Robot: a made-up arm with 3 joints. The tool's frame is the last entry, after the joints. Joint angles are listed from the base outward.
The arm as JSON. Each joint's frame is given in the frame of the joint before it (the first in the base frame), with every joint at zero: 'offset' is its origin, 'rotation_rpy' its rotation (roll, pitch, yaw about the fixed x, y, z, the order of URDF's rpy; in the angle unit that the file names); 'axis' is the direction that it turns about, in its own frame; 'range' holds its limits. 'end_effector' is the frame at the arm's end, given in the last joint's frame.
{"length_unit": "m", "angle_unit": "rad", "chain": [
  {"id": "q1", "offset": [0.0, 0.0, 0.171], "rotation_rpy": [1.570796, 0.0, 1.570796], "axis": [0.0, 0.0, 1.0], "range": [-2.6, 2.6]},
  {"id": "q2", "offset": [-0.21, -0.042, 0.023], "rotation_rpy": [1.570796, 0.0, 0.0], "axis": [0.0, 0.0, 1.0], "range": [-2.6, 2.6]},
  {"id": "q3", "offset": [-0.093, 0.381, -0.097], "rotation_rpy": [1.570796, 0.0, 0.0], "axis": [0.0, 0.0, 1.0], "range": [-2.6, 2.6]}
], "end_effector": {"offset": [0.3, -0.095, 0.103], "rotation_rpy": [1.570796, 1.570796, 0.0]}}
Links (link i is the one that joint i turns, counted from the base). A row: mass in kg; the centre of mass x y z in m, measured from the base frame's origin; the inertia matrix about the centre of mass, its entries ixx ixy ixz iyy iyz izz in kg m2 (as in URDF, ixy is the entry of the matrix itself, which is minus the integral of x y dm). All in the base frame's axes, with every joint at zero. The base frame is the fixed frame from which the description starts. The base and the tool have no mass.
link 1: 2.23; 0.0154 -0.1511 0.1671; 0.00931 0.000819 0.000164 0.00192 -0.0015 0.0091
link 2: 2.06; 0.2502 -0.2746 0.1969; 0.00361 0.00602 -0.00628 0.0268 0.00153 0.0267
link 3: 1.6; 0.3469 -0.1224 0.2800; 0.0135 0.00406 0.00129 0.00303 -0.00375 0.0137
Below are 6 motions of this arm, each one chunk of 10 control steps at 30 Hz.
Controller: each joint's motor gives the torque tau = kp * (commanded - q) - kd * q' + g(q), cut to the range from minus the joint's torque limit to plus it. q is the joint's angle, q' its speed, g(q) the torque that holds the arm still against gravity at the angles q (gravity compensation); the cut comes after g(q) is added. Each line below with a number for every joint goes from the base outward.
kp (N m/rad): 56 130 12
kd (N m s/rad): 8 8.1 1.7
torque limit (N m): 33 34 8
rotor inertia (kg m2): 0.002 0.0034 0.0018
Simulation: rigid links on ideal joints. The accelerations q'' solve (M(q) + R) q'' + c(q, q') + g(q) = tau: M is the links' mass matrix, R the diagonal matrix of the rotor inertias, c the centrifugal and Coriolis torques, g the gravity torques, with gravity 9.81 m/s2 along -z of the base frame. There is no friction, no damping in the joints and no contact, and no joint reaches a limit. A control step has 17 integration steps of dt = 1/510 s. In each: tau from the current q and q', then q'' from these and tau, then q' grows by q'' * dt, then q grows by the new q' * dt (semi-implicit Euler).
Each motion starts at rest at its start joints. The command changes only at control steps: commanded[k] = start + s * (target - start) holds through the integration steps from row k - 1 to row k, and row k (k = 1, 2, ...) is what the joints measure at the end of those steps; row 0 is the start. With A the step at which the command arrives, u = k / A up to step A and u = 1 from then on. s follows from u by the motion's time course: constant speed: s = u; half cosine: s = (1 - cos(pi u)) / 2; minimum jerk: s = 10 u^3 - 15 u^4 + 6 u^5; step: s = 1 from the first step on.
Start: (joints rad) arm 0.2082 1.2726 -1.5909
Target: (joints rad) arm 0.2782 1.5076 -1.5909
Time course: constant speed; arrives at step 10
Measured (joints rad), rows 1 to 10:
1: 0.2088 1.2774 -1.5860
2: 0.2100 1.2893 -1.5780
3: 0.2119 1.3070 -1.5709
4: 0.2144 1.3287 -1.5668
5: 0.2175 1.3526 -1.5660
6: 0.2215 1.3776 -1.5678
7: 0.2262 1.4028 -1.5713
8: 0.2318 1.4278 -1.5754
9: 0.2380 1.4523 -1.5795
10: 0.2449 1.4765 -1.5831

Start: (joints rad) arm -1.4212 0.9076 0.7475
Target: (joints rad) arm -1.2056 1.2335 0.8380
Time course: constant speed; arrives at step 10
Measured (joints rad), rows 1 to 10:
1: -1.4200 0.9135 0.7443
2: -1.4166 0.9297 0.7390
3: -1.4108 0.9548 0.7347
4: -1.4027 0.9859 0.7336
5: -1.3921 1.0201 0.7361
6: -1.3791 1.0552 0.7416
7: -1.3638 1.0901 0.7493
8: -1.3464 1.1243 0.7586
9: -1.3272 1.1578 0.7688
10: -1.3065 1.1908 0.7795

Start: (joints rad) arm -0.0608 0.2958 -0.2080
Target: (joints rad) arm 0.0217 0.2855 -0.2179
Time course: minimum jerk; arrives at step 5
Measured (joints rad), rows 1 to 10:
1: -0.0605 0.2956 -0.2082
2: -0.0583 0.2945 -0.2095
3: -0.0525 0.2920 -0.2122
4: -0.0428 0.2888 -0.2152
5: -0.0312 0.2863 -0.2170
6: -0.0195 0.2852 -0.2173
7: -0.0091 0.2852 -0.2169
8: -0.0002 0.2857 -0.2163
9: 0.0069 0.2862 -0.2158
10: 0.0123 0.2865 -0.2155

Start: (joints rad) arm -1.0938 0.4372 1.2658
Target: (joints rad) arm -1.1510 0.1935 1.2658
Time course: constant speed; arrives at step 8
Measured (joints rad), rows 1 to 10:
1: -1.0946 0.4308 1.2711
2: -1.0966 0.4149 1.2801
3: -1.0996 0.3913 1.2879
4: -1.1034 0.3629 1.2920
5: -1.1080 0.3319 1.2924
6: -1.1133 0.2998 1.2897
7: -1.1192 0.2676 1.2853
8: -1.1256 0.2356 1.2804
9: -1.1315 0.2106 1.2706
10: -1.1362 0.1954 1.2580

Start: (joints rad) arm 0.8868 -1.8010 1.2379
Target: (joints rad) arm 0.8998 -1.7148 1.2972
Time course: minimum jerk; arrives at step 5
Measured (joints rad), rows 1 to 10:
1: 0.8868 -1.8000 1.2374
2: 0.8870 -1.7941 1.2351
3: 0.8879 -1.7799 1.2324
4: 0.8898 -1.7594 1.2339
5: 0.8924 -1.7393 1.2432
6: 0.8947 -1.7244 1.2581
7: 0.8963 -1.7154 1.2741
8: 0.8974 -1.7110 1.2875
9: 0.8980 -1.7096 1.2969
10: 0.8984 -1.7100 1.3024

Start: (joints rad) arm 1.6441 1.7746 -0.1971
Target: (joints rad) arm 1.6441 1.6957 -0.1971
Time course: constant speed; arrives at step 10
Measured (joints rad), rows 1 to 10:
1: 1.6442 1.7732 -0.1979
2: 1.6444 1.7692 -0.1993
3: 1.6444 1.7632 -0.2003
4: 1.6444 1.7556 -0.2008
5: 1.6442 1.7474 -0.2008
6: 1.6441 1.7389 -0.2003
7: 1.6440 1.7304 -0.1997
8: 1.6439 1.7222 -0.1990
9: 1.6439 1.7141 -0.1985
10: 1.6439 1.7061 -0.1981

